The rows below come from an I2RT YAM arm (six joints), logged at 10 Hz.
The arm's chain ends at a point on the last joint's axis. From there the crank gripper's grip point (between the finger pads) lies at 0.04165 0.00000 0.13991 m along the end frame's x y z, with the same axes.
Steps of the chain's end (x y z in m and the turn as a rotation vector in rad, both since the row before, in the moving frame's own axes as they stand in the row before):
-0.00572 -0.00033 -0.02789 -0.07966 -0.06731 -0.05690
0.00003 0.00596 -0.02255 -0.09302 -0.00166 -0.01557
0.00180 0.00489 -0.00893 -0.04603 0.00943 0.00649
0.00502 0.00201 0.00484 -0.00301 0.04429 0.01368
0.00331 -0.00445 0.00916 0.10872 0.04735 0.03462
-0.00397 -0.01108 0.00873 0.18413 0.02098 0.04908
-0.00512 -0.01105 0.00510 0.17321 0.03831 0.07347
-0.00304 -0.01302 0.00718 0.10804 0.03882 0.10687
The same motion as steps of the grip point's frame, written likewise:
-0.01496 0.00880 -0.02576 -0.07966 -0.06731 -0.05690
-0.00011 0.01831 -0.02306 -0.09302 -0.00166 -0.01557
0.00310 0.01159 -0.00948 -0.04603 0.00943 0.00649
0.01117 0.00304 0.00286 -0.00301 0.04429 0.01368
0.01011 -0.01796 0.00629 0.10872 0.04735 0.03462
-0.00048 -0.03450 0.00565 0.18413 0.02098 0.04908
0.00095 -0.03176 0.00158 0.17321 0.03831 0.07347
0.00291 -0.02326 0.00489 0.10804 0.03882 0.10687

